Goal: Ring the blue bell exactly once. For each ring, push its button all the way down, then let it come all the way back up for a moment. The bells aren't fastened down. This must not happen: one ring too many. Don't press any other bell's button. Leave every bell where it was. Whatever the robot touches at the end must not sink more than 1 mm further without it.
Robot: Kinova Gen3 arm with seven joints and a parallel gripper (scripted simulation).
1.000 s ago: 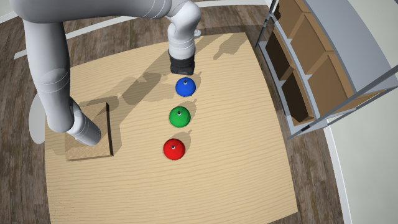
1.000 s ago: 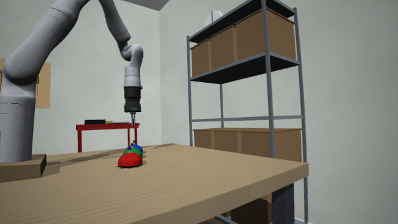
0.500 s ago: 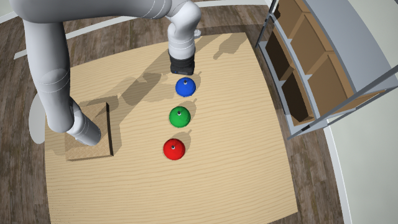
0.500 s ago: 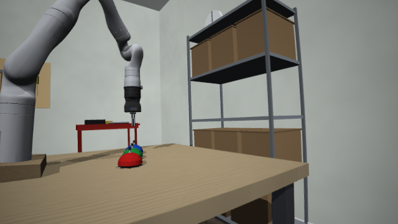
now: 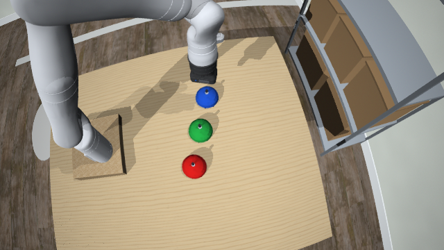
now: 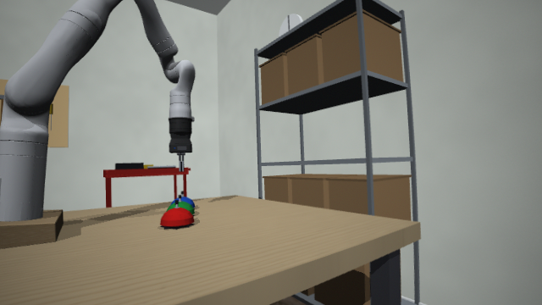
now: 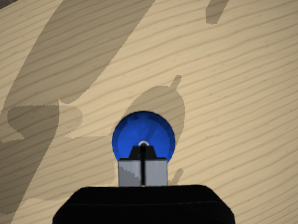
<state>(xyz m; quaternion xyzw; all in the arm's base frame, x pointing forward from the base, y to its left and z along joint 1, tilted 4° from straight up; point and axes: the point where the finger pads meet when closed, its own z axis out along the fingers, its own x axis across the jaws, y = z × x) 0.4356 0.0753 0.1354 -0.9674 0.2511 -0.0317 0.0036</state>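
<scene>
My gripper is now 11 cm above the blue bell. Also, from my hand: green bell 11 cm to the right, 11 cm below, 6 cm behind; then red bell 23 cm to the right, 13 cm behind, 11 cm below.
</scene>
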